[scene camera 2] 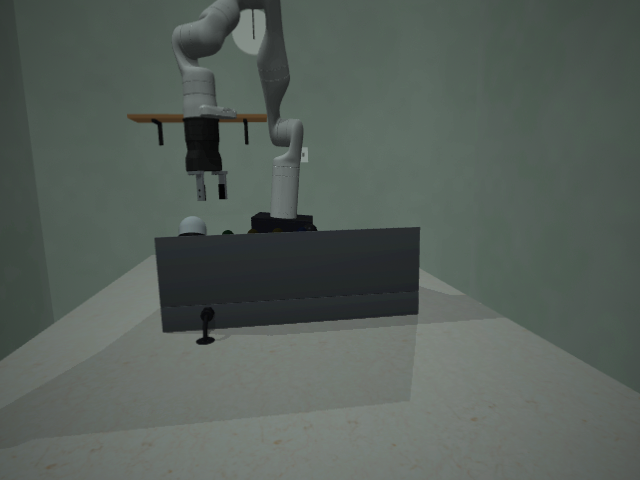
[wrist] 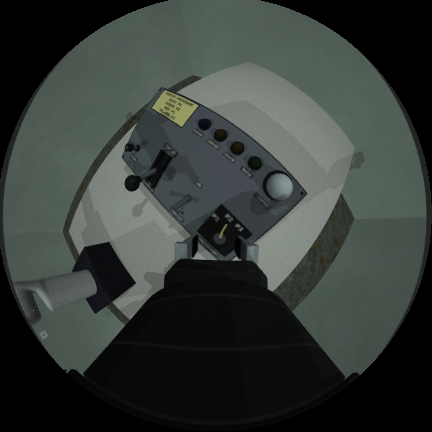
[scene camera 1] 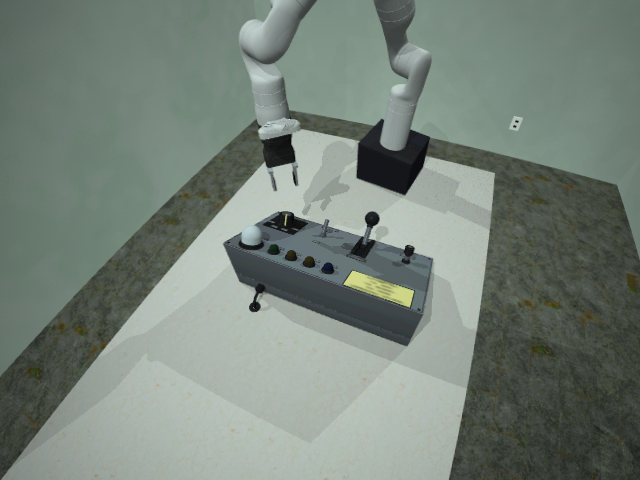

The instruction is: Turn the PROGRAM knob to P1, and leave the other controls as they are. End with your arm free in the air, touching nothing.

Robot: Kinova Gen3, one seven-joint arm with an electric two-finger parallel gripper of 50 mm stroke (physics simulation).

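Places are measured from the arm's base along level axes (x back, y right, z up), in metres.
Pixels of known places: gripper, fingertip midpoint: point(scene camera 2: 212, 199) point(wrist: 215, 242) point(scene camera 1: 285, 186); arm's base, origin of the base link: point(scene camera 2: 283, 217) point(wrist: 89, 281) point(scene camera 1: 392, 142).
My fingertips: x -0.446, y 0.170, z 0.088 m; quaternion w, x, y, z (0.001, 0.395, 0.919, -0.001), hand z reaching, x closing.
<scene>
Ahead of a thing's pixels: the offset from my fingertips to its middle. "spot": to the spot under its first point.
The PROGRAM knob @(dx -0.003, dy +0.013, dz -0.126 m) point(scene camera 1: 286, 219) point(wrist: 220, 238) is a round black knob with a pale pointer line, on a black label plate @(spot: dx +0.005, dy -0.024, dz -0.147 m) point(scene camera 1: 299, 225) point(wrist: 221, 212) at the back left corner of the grey control box @(dx -0.077, dy -0.169, dz -0.170 m) point(scene camera 1: 320, 294) point(scene camera 2: 289, 271) point(wrist: 172, 140). In the wrist view its pointer points at P2; P1 and P3 show on either side, and P4 cannot be seen. The knob is hidden in scene camera 2. My gripper point(scene camera 1: 284, 184) point(scene camera 2: 211, 196) point(wrist: 215, 242) is open and empty. It points down in the air above and somewhat behind the knob, apart from it.
A white dome @(spot: dx -0.163, dy +0.006, dz -0.032 m) point(scene camera 1: 251, 236) point(scene camera 2: 192, 226) point(wrist: 278, 186) stands near the knob. A toggle switch @(dx +0.010, dy -0.107, dz -0.122 m) point(scene camera 1: 325, 227) point(wrist: 182, 202), a ball-topped lever point(scene camera 1: 371, 219) point(wrist: 132, 183), a small black-topped stick @(dx +0.006, dy -0.347, dz -0.128 m) point(scene camera 1: 408, 251) and several coloured buttons share the panel. A crank @(spot: dx -0.248, dy -0.011, dz -0.223 m) point(scene camera 1: 254, 305) point(scene camera 2: 205, 328) sticks out in front.
</scene>
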